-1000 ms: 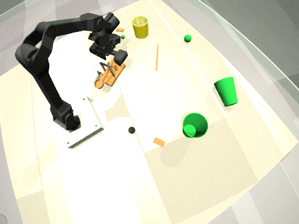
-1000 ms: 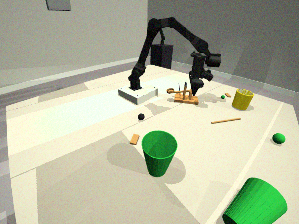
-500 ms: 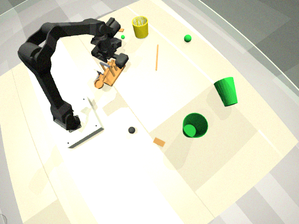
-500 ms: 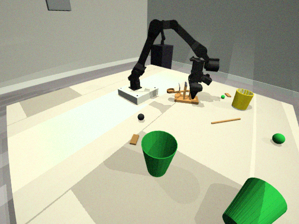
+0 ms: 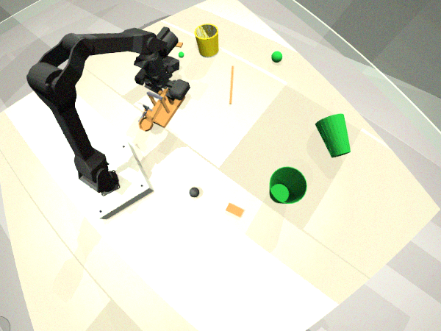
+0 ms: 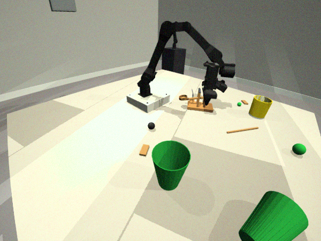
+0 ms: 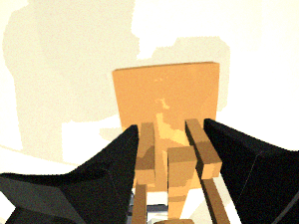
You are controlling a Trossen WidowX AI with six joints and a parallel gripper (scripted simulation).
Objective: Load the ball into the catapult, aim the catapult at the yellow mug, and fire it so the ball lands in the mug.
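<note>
Now: the black ball 5 cm behind my gripper tip, 34 cm to the right of it and 2 cm below it. Also, from my gripper tip: wooden catapult: 6 cm behind, 3 cm to the right, 2 cm above; then small green ball: 12 cm ahead, 19 cm to the left, 2 cm below; then thin wooden stick: 23 cm ahead, 4 cm to the right, 3 cm below.
</note>
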